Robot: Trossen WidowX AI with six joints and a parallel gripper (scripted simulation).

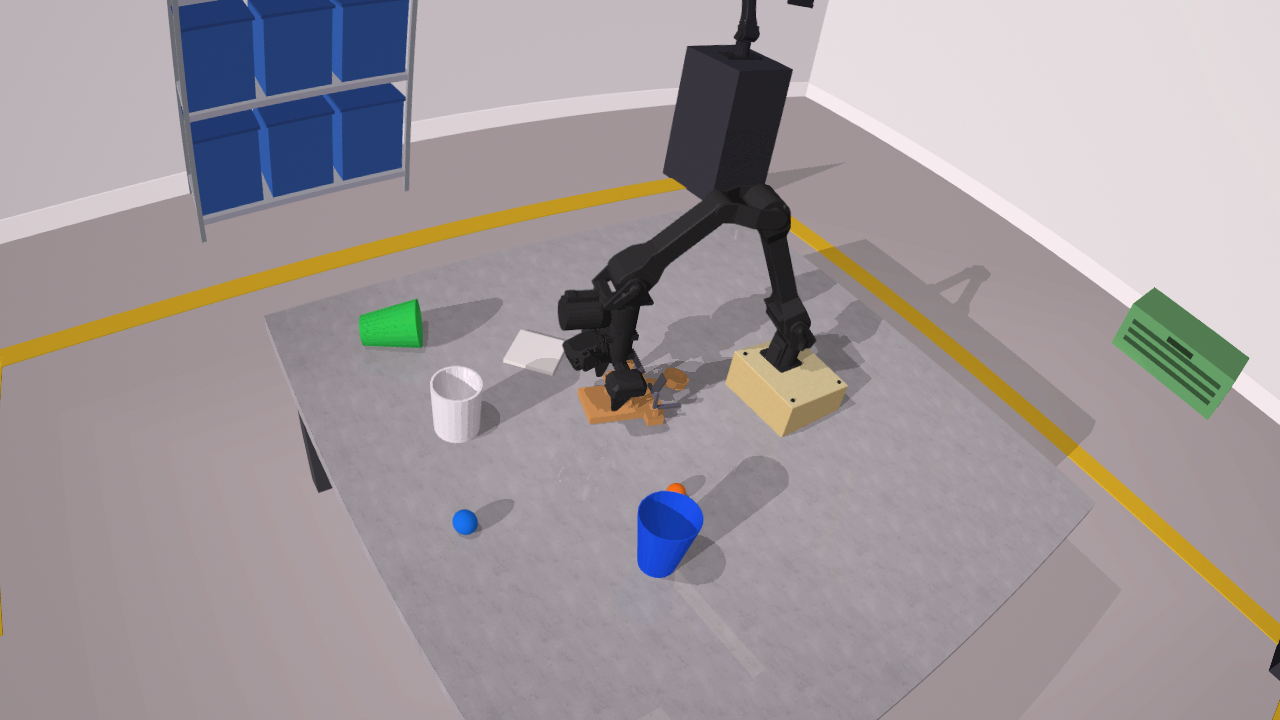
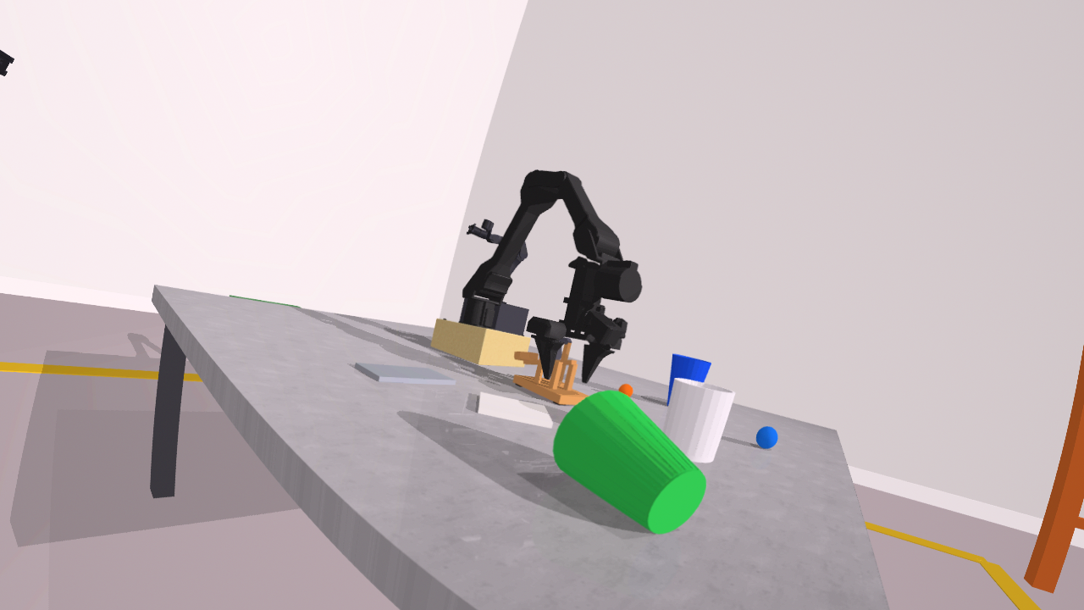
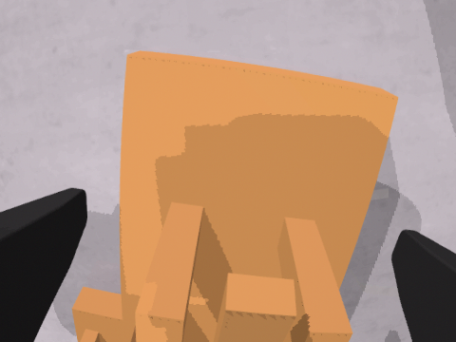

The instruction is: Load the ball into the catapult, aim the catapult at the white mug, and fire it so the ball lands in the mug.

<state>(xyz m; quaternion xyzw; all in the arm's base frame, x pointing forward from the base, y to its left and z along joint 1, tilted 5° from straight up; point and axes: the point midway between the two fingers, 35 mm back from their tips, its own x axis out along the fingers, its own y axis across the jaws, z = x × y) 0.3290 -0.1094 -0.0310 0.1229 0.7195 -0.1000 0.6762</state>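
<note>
The orange ball is 240 mm to the left of my gripper tip, 20 mm below it and 20 mm ahead of it. Also, from my gripper tip: wooden catapult: 60 mm behind, 40 mm to the left, 20 mm above; white slab: 190 mm to the right, 30 mm below, 30 mm ahead; white mug: 260 mm ahead, 80 mm to the right, 10 mm below.
</note>
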